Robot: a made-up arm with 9 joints. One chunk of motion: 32 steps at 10 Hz.
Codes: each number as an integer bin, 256 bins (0 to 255) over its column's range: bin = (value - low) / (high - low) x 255, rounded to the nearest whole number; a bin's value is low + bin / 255 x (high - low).
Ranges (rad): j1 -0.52..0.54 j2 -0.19..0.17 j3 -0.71..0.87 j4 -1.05..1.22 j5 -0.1..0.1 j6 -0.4..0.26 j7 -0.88..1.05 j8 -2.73..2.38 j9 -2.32..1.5
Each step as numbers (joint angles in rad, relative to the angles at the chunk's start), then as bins.
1 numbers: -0.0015 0.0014 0.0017 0.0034 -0.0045 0.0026 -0.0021 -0.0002 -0.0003
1 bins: 125 136 115 118 122 156 116 136 155
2 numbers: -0.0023 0.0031 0.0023 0.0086 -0.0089 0.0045 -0.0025 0.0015 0.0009
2 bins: 125 137 115 119 116 156 116 136 155
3 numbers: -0.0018 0.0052 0.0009 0.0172 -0.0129 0.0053 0.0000 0.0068 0.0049
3 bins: 125 138 115 120 111 157 116 137 155
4 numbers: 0.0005 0.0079 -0.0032 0.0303 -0.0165 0.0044 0.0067 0.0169 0.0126
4 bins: 125 140 114 121 106 156 117 137 156
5 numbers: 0.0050 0.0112 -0.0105 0.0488 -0.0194 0.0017 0.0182 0.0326 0.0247
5 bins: 126 143 113 123 103 155 119 138 157
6 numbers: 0.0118 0.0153 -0.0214 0.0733 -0.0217 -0.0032 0.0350 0.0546 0.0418
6 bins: 128 145 111 126 100 153 121 139 158
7 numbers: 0.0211 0.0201 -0.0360 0.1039 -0.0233 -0.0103 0.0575 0.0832 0.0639
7 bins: 130 149 109 130 98 151 124 140 159
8 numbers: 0.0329 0.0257 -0.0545 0.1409 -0.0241 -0.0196 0.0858 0.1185 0.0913
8 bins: 133 153 106 134 97 147 128 142 161
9 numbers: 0.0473 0.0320 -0.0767 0.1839 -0.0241 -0.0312 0.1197 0.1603 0.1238
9 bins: 136 157 102 139 97 142 132 144 163
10 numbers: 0.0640 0.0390 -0.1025 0.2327 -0.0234 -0.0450 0.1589 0.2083 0.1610
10 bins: 140 162 98 144 98 137 137 147 166
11 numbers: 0.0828 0.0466 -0.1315 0.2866 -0.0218 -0.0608 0.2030 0.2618 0.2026
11 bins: 145 168 93 150 100 131 143 149 168
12 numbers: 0.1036 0.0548 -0.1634 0.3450 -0.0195 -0.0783 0.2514 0.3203 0.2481
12 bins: 150 173 88 157 103 124 149 152 171
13 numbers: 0.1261 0.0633 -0.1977 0.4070 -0.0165 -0.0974 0.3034 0.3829 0.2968
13 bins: 155 179 83 164 106 117 156 155 175
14 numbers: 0.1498 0.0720 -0.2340 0.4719 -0.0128 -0.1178 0.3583 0.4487 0.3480
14 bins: 161 186 77 171 111 109 164 159 178
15 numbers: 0.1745 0.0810 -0.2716 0.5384 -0.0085 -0.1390 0.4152 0.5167 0.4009
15 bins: 167 192 71 178 117 101 171 162 182
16 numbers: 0.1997 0.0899 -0.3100 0.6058 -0.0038 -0.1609 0.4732 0.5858 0.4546
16 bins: 173 198 65 186 123 92 179 165 185
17 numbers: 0.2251 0.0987 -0.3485 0.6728 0.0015 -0.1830 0.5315 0.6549 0.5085
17 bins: 179 204 58 194 129 84 186 169 189
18 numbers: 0.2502 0.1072 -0.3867 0.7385 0.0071 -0.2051 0.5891 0.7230 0.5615
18 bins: 185 211 52 201 137 75 194 172 192
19 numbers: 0.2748 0.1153 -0.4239 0.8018 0.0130 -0.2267 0.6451 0.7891 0.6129
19 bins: 191 216 46 208 144 67 202 176 196
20 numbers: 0.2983 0.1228 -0.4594 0.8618 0.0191 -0.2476 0.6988 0.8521 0.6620
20 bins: 197 222 40 215 152 59 209 179 199
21 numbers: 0.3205 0.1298 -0.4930 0.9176 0.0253 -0.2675 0.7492 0.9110 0.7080
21 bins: 202 227 35 221 160 51 215 182 202
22 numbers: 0.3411 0.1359 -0.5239 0.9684 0.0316 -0.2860 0.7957 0.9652 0.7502
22 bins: 207 231 30 227 168 44 221 184 205
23 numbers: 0.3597 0.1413 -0.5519 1.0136 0.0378 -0.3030 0.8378 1.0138 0.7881
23 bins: 212 235 26 232 176 37 227 187 207
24 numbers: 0.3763 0.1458 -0.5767 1.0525 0.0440 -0.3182 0.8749 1.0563 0.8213
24 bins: 216 238 22 236 184 32 232 189 210
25 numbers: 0.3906 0.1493 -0.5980 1.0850 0.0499 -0.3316 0.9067 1.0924 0.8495
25 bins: 219 240 18 240 191 26 236 191 212
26 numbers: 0.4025 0.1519 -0.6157 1.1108 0.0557 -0.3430 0.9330 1.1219 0.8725
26 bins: 222 242 15 243 199 22 240 192 213
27 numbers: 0.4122 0.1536 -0.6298 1.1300 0.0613 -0.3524 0.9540 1.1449 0.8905
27 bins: 224 243 13 245 206 18 242 193 214
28 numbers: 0.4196 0.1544 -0.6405 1.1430 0.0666 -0.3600 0.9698 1.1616 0.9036
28 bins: 226 244 11 246 212 15 244 194 215
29 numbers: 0.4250 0.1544 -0.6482 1.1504 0.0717 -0.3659 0.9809 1.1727 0.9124
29 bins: 227 244 10 247 219 13 246 195 216
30 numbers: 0.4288 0.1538 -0.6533 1.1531 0.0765 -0.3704 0.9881 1.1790 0.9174
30 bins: 228 244 9 247 225 11 247 195 216
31 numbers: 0.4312 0.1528 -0.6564 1.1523 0.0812 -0.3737 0.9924 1.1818 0.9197
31 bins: 229 243 9 247 231 10 247 195 216
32 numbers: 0.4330 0.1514 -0.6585 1.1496 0.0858 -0.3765 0.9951 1.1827 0.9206
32 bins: 229 242 8 247 237 9 248 195 216
